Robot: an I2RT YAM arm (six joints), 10 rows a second.
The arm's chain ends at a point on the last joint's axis. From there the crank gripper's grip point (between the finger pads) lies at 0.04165 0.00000 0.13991 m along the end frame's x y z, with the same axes.
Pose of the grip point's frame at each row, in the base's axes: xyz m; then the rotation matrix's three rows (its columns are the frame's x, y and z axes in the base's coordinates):
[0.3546 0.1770 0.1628], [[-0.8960 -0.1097 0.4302], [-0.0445 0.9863 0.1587], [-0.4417 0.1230 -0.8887]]
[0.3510 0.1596 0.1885], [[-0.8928 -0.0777 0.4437], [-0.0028 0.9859 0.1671], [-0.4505 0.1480 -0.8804]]
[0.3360 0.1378 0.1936], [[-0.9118 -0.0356 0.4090], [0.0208 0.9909 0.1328], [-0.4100 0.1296 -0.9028]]
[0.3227 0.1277 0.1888], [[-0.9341 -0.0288 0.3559], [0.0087 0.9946 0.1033], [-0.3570 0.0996 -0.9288]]
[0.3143 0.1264 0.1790], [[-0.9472 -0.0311 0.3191], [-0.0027 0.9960 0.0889], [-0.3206 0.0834 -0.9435]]
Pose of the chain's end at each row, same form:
[0.3317 0.1566 0.3055], [[-0.8960 -0.1097 0.4302], [-0.0445 0.9863 0.1587], [-0.4417 0.1230 -0.8887]]
[0.3261 0.1363 0.3304], [[-0.8928 -0.0777 0.4437], [-0.0028 0.9859 0.1671], [-0.4505 0.1480 -0.8804]]
[0.3168 0.1184 0.3370], [[-0.9118 -0.0356 0.4090], [0.0208 0.9909 0.1328], [-0.4100 0.1296 -0.9028]]
[0.3118 0.1129 0.3336], [[-0.9341 -0.0288 0.3559], [0.0087 0.9946 0.1033], [-0.3570 0.0996 -0.9288]]
[0.3091 0.1141 0.3244], [[-0.9472 -0.0311 0.3191], [-0.0027 0.9960 0.0889], [-0.3206 0.0834 -0.9435]]

